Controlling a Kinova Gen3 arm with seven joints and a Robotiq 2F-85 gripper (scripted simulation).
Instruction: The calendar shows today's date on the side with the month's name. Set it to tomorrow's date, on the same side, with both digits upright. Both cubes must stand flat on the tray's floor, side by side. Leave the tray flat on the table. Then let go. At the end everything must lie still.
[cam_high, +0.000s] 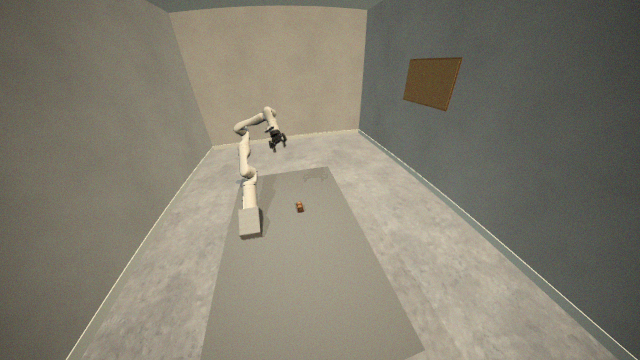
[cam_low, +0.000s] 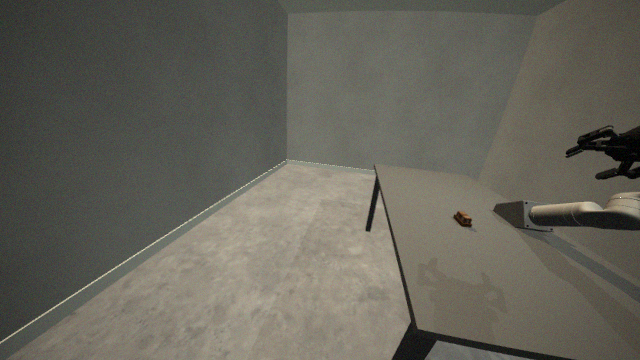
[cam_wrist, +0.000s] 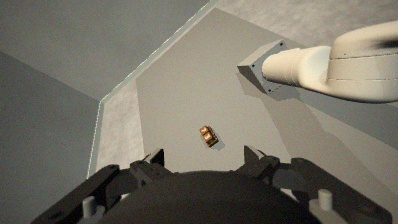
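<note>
The digit cube lies 350 mm below my hand, 270 mm to the right of it and 60 mm ahead of it. Round my hand: orange tray (360 mm below, 260 mm to the right, 60 mm ahead).
</note>
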